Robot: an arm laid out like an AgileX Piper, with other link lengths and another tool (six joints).
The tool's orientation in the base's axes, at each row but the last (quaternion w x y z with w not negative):
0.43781 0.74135 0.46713 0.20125
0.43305 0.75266 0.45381 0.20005
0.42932 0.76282 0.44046 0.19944
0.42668 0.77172 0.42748 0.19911
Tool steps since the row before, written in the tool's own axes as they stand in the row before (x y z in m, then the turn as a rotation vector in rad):
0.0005 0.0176 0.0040 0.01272 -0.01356 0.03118
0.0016 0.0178 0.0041 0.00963 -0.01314 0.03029
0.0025 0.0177 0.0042 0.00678 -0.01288 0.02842
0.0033 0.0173 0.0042 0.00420 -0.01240 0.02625
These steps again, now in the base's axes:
0.0122 -0.0046 0.0125 0.02119 -0.00088 -0.02946
0.0127 -0.0044 0.0125 0.01922 -0.00320 -0.02834
0.0131 -0.0042 0.0122 0.01656 -0.00477 -0.02688
0.0131 -0.0040 0.0118 0.01390 -0.00598 -0.02513

